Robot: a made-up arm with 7 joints. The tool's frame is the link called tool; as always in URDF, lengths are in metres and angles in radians. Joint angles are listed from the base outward.
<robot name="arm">
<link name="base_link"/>
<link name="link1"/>
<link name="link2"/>
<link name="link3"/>
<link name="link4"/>
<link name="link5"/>
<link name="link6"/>
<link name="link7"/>
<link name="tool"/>
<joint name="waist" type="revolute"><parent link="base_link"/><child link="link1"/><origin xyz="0.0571 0.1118 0.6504" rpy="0 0 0"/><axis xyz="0 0 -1"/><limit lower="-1.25" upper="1.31"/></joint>
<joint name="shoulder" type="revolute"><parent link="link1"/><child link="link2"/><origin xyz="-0.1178 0.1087 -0.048" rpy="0 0 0"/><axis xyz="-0.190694 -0.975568 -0.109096"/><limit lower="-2.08" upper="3.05"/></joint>
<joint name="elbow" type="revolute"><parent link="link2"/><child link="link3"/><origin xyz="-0.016 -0.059 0.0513" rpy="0 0 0"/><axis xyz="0.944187 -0.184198 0.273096"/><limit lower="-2.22" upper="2.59"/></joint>
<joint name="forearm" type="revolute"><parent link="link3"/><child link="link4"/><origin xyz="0.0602 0.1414 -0.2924" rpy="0 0 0"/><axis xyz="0.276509 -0.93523 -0.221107"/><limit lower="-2.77" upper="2.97"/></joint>
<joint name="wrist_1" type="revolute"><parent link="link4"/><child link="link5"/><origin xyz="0.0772 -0.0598 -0.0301" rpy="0 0 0"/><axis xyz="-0.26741 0.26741 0.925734"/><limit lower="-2.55" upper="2.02"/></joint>
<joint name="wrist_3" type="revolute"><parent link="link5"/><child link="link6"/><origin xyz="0.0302 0.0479 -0.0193" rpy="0 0 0"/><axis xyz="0.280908 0.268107 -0.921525"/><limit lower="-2.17" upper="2.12"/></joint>
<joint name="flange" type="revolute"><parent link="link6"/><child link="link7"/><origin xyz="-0.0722 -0.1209 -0.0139" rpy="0 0 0"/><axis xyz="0 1 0"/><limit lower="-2.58" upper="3.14"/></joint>
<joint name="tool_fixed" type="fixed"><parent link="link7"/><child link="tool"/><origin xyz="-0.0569 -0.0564 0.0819" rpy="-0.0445 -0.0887 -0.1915"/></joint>
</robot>
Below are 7 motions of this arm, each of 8 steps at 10 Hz.
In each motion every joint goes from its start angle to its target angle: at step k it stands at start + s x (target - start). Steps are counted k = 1, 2, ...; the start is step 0. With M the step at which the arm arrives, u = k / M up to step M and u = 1 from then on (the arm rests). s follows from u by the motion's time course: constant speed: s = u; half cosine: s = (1 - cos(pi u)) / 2; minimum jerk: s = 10 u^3 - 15 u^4 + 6 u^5.
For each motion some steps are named. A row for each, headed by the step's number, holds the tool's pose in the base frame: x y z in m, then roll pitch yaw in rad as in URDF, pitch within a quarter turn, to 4 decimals.
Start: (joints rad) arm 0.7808 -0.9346 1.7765 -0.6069 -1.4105 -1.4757 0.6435
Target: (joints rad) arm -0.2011 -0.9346 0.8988 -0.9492 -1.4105 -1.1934 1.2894
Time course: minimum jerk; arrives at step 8
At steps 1, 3, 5, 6, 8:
1: 0.2577 0.2855 0.6206 1.4076 0.4342 -0.0807
3: 0.2022 0.3542 0.5771 1.3876 0.6054 0.5334
5: 0.0382 0.4094 0.4878 1.7128 0.9169 1.8029
6: -0.0354 0.3936 0.4507 2.0131 0.9648 2.4189
8: -0.0779 0.3721 0.4284 2.2183 0.9532 2.8044

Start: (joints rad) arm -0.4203 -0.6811 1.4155 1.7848 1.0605 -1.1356 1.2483
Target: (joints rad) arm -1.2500 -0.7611 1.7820 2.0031 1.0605 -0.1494 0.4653
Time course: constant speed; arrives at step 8
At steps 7, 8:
7: -0.2458 0.0803 0.6579 0.8797 0.1527 0.1229
8: -0.2699 0.0620 0.6677 0.9533 0.2472 0.0919

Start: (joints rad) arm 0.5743 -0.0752 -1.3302 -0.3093 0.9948 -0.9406 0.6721
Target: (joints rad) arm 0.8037 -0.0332 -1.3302 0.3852 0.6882 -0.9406 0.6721
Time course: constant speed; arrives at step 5
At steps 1, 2, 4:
1: -0.0626 -0.1290 0.4429 2.7720 1.0957 -2.7118
2: -0.0527 -0.1083 0.4716 3.0905 1.1416 -2.3570
4: -0.0434 -0.0578 0.5300 -2.5439 1.0715 -1.6396

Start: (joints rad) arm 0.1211 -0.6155 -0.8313 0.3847 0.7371 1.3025 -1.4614
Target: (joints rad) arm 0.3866 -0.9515 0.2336 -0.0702 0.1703 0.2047 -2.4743
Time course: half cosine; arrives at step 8
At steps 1, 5, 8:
1: -0.3660 0.0649 0.4434 -1.1820 -0.8139 0.3314
5: -0.3290 0.2727 0.3527 0.3435 -1.2094 -0.8381
8: -0.2497 0.4107 0.3267 1.3338 -1.0126 -1.9016

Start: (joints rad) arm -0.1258 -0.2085 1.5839 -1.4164 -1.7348 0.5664 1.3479
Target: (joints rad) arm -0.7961 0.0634 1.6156 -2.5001 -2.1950 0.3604 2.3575
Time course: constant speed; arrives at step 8
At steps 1, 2, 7, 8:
1: -0.2057 0.3864 0.7447 -3.0196 0.6753 2.6683
2: -0.2306 0.3569 0.7298 -3.0229 0.6703 2.8222
7: -0.2753 0.1820 0.6655 -2.9091 0.6527 -2.6654
8: -0.2676 0.1482 0.6567 -2.8650 0.6460 -2.5071

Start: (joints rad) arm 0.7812 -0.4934 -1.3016 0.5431 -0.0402 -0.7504 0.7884
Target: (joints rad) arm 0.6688 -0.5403 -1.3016 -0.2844 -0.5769 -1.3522 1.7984
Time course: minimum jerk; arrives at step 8
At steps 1, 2, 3, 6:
1: -0.1135 0.0152 0.5955 -1.7328 0.6151 -1.0721
2: -0.1035 0.0052 0.5826 -1.8631 0.6279 -1.2182
3: -0.0885 -0.0158 0.5545 -2.1261 0.6007 -1.5004
6: -0.0946 -0.0989 0.4465 -2.8278 0.0487 -2.1342

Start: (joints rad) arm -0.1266 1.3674 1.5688 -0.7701 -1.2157 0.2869 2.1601
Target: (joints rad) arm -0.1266 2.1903 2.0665 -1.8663 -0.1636 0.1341 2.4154
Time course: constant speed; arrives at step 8
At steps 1, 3, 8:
1: -0.0646 0.4955 0.5487 0.7650 1.1047 1.4860
3: -0.0758 0.4914 0.5687 -0.9396 1.1485 -0.0830
8: -0.1199 0.5297 0.5189 -1.5967 -0.3376 -1.0145

